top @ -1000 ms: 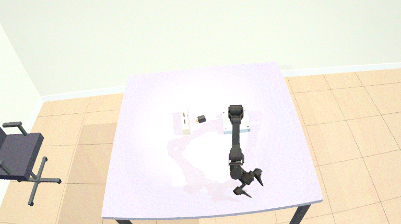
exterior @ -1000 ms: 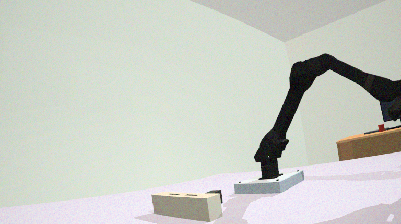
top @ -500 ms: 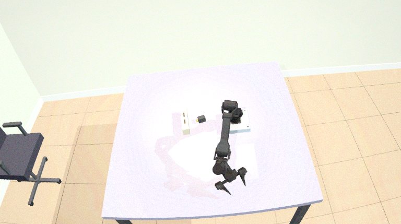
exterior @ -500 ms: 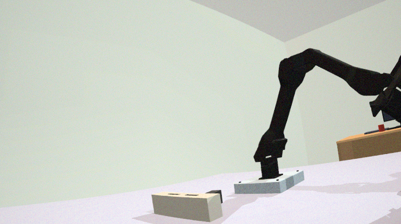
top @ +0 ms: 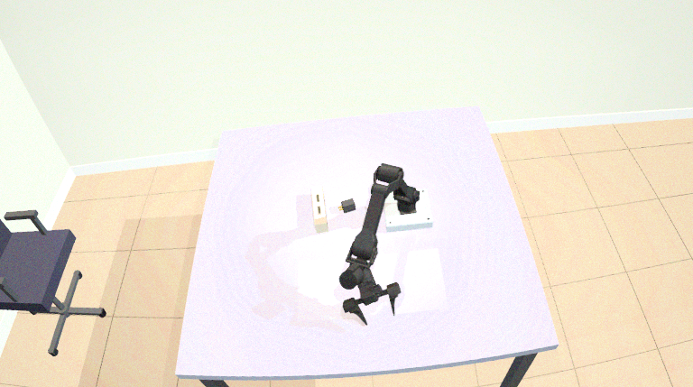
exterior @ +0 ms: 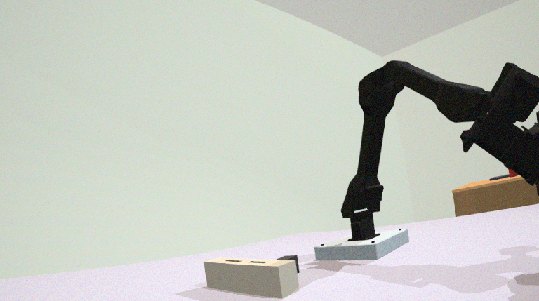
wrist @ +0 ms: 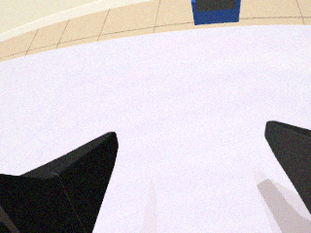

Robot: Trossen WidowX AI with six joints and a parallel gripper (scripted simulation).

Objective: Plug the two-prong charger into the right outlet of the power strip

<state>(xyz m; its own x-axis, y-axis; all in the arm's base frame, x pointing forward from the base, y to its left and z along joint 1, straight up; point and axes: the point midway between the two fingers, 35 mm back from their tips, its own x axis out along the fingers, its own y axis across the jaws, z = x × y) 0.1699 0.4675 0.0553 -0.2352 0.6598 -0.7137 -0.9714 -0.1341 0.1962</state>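
Right now the dark grey two-prong charger is 55 cm to the right of my gripper tip, 8 cm ahead of it and 5 cm below it.
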